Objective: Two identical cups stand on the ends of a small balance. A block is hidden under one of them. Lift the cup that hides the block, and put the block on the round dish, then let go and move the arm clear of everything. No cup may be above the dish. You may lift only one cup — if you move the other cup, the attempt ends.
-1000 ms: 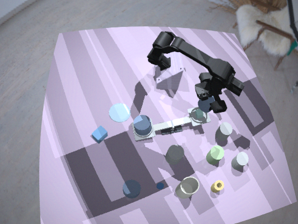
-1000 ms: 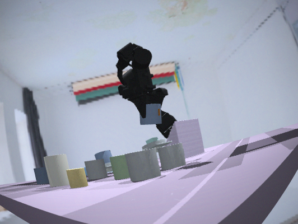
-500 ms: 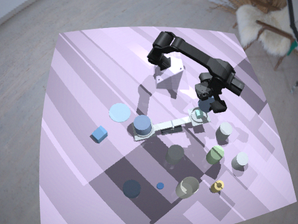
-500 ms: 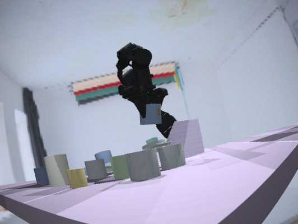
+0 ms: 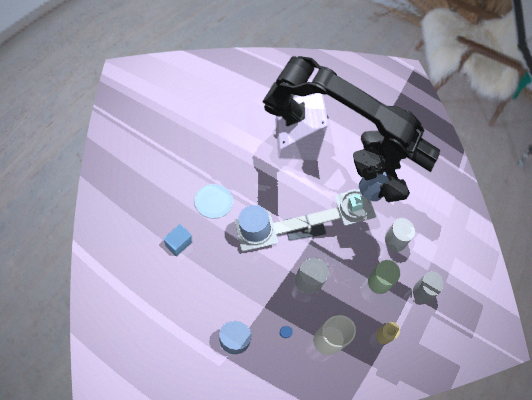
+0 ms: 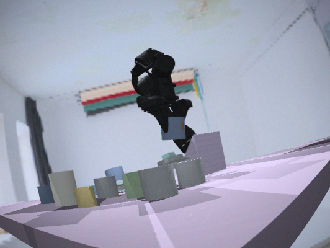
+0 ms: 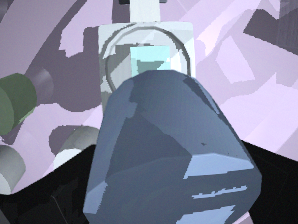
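Right now the greenish block is 7 cm below my gripper tip, 3 cm to the right of it and 1 cm ahead of it. The rest, counted from my gripper tip: green cylinder: 21 cm ahead, 12 cm below, 6 cm to the left; then yellow ring: 35 cm ahead, 14 cm below, 6 cm to the left; then balance: 15 cm to the right, 12 cm below, 4 cm ahead.
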